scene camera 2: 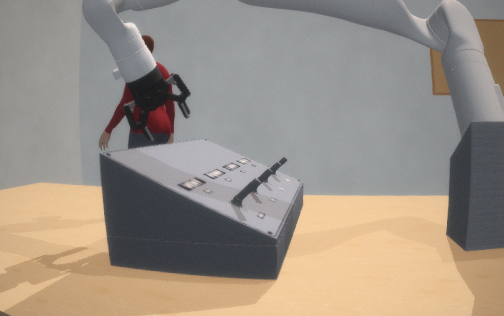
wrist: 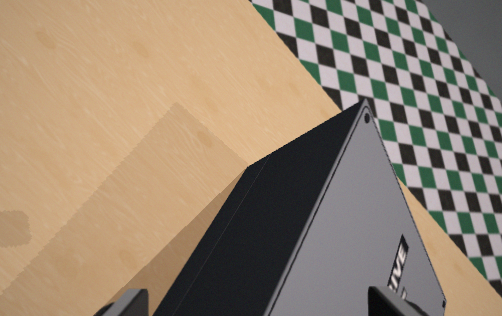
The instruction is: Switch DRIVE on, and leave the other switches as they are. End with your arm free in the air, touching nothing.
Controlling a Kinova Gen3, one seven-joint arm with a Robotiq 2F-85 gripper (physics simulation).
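Frame: origin at the arm's base, x ahead, y left, z up, level; centimetres.
Seen in the pictures: gripper, fingertip midpoint: (scene camera 2: 170, 128) (wrist: 258, 312); arm's base at its link origin: (scene camera 2: 487, 141).
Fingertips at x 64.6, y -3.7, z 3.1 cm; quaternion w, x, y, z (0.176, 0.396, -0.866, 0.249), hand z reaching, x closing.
Note:
Offsets run from my fingertips to a thing's middle. "*": to the spot under its first point. Level surfaces: height alone.
A dark console @(dx -14.7, dy +4.3, dz -14.2 cm) (scene camera 2: 185, 215) (wrist: 360, 200) with a sloping grey face stands on the table. Several black levers @(dx -26.9, dy +20.1, dz -9.3 cm) (scene camera 2: 245, 193) stand in a row on its face in the scene view and overlap one another, so their separate positions are hard to tell. Label plates @(* dx -16.7, dy +10.9, dz -8.4 cm) (scene camera 2: 214, 174) lie in a row higher on the face, too blurred to read there. In the wrist view, part of the DRIVE label @(dx -11.6, dy -13.4, dz -8.4 cm) (wrist: 398, 265) shows near the right finger; its lever does not show. My gripper (scene camera 2: 169, 124) (wrist: 258, 302) is open and empty, in the air above the high edge of the console.
The wooden table @(dz -20.4 cm) (scene camera 2: 360, 270) (wrist: 100, 75) extends around the console. A person in a red top (scene camera 2: 162, 117) stands behind the gripper in the scene view. The arm's base stands on a dark block (scene camera 2: 480, 190) at the right. A checkered floor (wrist: 370, 50) shows beyond the table edge.

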